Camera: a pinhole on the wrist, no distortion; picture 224 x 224 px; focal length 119.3 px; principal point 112.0 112.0 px. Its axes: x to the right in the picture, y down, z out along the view. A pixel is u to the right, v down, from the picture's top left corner.
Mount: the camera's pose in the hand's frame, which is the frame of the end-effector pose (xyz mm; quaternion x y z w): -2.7 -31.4 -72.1 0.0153 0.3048 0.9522 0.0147
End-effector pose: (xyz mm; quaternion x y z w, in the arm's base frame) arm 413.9 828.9 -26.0 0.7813 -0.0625 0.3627 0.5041
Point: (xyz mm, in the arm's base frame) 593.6 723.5 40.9
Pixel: 37.4 161.8
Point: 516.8 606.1 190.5
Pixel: 66.2 93.3
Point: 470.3 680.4 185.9
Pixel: 59.5 73.7
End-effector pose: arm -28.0 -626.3 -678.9 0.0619 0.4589 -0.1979 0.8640
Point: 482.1 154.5 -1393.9
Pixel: outside the picture
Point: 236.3 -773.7 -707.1
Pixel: 21.6 190.5
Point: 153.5 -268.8 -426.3
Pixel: 176.3 61.6
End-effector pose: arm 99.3 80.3 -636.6 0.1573 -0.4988 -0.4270 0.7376
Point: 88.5 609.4 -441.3
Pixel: 191.6 58.7
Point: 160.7 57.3 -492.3
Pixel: 26.1 55.7
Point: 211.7 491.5 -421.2
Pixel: 172.4 23.1
